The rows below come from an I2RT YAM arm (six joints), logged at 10 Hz.
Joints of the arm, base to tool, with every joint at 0 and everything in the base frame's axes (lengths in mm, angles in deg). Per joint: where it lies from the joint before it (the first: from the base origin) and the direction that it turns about. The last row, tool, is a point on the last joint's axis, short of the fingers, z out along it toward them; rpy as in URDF.
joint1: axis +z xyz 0 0 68
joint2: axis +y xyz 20 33.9 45.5
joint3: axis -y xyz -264 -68.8 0
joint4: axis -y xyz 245 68.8 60
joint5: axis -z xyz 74 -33.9 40.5
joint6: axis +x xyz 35.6 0 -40.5
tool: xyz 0 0 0 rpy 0 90 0
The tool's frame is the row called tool.
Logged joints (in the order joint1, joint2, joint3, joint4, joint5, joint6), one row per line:
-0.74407 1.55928 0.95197 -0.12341 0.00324 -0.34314
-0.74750 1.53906 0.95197 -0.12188 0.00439 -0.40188
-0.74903 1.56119 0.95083 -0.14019 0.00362 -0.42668
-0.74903 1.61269 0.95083 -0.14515 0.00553 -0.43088
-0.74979 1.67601 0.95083 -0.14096 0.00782 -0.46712
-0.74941 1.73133 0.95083 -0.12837 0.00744 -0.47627
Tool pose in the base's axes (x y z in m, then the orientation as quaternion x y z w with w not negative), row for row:
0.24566 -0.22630 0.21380 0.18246 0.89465 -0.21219 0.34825
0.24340 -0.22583 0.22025 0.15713 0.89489 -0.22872 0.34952
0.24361 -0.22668 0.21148 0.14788 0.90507 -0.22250 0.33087
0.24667 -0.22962 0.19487 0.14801 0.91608 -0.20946 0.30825
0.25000 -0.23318 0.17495 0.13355 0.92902 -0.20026 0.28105
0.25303 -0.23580 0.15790 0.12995 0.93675 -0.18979 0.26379
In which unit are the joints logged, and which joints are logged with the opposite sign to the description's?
The joints are logged in radians. Opposite sign: none.
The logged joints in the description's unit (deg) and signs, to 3 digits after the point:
-42.632 89.340 54.544 -7.071 0.186 -19.660
-42.829 88.182 54.544 -6.983 0.252 -23.026
-42.916 89.450 54.479 -8.032 0.207 -24.447
-42.916 92.400 54.479 -8.316 0.317 -24.688
-42.960 96.028 54.479 -8.076 0.448 -26.764
-42.938 99.198 54.479 -7.355 0.426 -27.288

